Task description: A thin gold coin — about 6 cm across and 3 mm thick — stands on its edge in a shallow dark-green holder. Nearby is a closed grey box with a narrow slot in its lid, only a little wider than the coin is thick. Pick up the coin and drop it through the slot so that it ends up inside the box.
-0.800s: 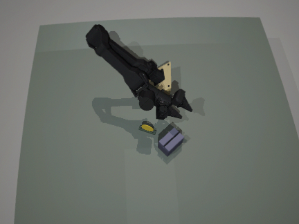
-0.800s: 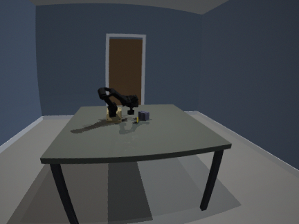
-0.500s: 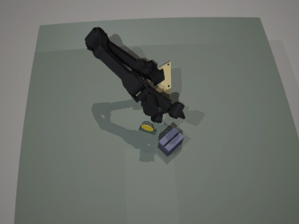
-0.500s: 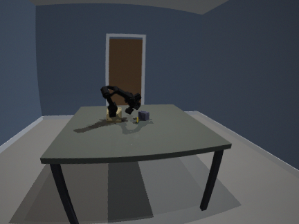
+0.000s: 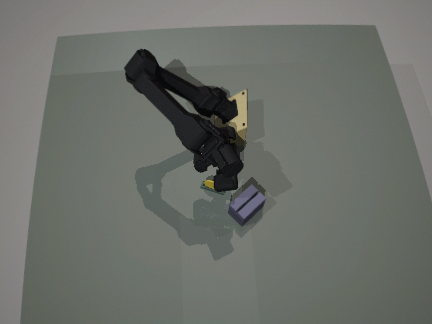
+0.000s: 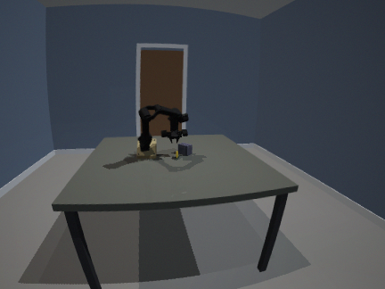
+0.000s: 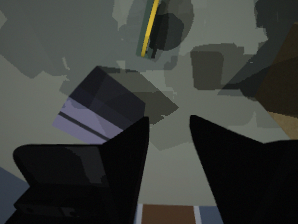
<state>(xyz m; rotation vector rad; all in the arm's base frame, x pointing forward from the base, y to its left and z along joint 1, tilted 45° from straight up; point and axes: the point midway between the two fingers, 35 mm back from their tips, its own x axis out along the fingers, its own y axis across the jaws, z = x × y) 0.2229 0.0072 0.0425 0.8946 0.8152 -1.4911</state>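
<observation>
The gold coin is 7 cm below my gripper tip, 6 cm to the right of it and 1 cm ahead of it.
</observation>
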